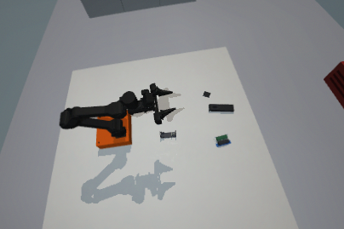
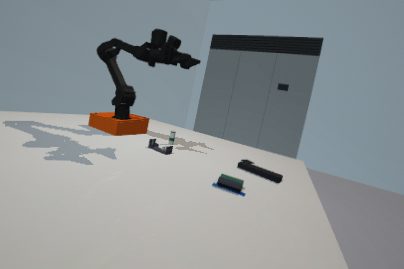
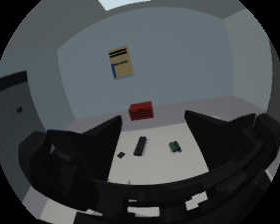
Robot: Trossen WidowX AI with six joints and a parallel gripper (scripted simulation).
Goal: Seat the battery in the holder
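The battery lies 10 cm behind my gripper tip, 12 cm to the left of it and 34 cm below it. From my gripper tip the other things lie so: black bar 31 cm ahead, 9 cm to the left, 36 cm below.
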